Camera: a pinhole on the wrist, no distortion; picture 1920 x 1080 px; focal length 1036.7 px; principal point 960.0 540.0 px. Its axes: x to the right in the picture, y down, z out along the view. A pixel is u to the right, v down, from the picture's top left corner.
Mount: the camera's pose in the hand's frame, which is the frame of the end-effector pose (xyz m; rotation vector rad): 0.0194 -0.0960 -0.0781 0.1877 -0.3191 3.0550
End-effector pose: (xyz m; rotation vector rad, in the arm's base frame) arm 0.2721 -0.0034 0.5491 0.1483 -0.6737 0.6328
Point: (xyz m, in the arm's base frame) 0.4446 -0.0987 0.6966
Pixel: 218.8 887.5
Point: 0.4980 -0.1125 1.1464
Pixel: 214.4 613.9
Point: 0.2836 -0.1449 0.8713
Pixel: 764.3 438.6
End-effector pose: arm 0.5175 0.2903 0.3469 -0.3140 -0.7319 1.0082
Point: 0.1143 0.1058 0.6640
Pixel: 1451.2 171.0
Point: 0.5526 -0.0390 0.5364
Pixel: outside the picture
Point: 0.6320 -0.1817 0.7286
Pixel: outside the picture
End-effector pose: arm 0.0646 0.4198 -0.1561 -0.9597 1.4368 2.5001
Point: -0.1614 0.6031 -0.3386
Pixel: 292.3 475.6
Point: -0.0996 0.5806 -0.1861
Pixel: 744.6 114.9
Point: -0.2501 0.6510 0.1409
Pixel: outside the picture
